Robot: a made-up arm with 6 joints.
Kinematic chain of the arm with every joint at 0, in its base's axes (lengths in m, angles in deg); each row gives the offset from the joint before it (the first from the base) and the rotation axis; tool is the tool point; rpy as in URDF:
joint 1: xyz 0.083 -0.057 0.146 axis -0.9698 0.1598 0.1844
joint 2: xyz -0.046 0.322 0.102 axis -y
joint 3: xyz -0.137 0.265 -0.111 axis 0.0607 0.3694 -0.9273
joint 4: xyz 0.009 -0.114 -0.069 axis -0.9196 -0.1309 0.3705
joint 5: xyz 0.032 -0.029 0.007 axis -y
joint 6: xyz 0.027 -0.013 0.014 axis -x
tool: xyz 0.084 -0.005 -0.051 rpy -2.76 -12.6 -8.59
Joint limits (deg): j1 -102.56..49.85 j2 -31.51..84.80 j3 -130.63..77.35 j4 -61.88..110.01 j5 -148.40..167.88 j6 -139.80..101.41
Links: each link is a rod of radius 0.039 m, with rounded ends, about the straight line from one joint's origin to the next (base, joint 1, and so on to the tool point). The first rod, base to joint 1, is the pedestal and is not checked.
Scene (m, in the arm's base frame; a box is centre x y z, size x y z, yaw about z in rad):
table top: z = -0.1
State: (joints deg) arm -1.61 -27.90 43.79 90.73 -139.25 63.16
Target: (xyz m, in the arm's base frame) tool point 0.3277 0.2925 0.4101
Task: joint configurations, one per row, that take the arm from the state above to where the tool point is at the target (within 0.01 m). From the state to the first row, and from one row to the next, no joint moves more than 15 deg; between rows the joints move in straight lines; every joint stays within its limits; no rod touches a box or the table.
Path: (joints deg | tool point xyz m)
1: -9.14 -13.81 43.71 81.42 -135.85 64.52 | -0.2284 0.3516 0.2702
2: -16.66 0.27 43.62 72.11 -132.44 65.88 | -0.2120 0.3544 0.2330
3: -24.19 14.36 43.54 62.80 -129.04 67.23 | -0.1667 0.3723 0.2022
4: -31.72 28.45 43.45 53.49 -125.63 68.59 | -0.0926 0.3965 0.1904
5: -39.24 42.54 43.37 44.18 -122.23 69.95 | 0.0050 0.4141 0.2061
6: -46.77 56.62 43.28 34.87 -118.83 71.31 | 0.1165 0.4103 0.2523
7: -54.29 70.71 43.20 25.57 -115.42 72.66 | 0.2288 0.3724 0.3239
8: -61.82 84.80 43.11 16.26 -112.02 74.02 | 0.3277 0.2925 0.4101

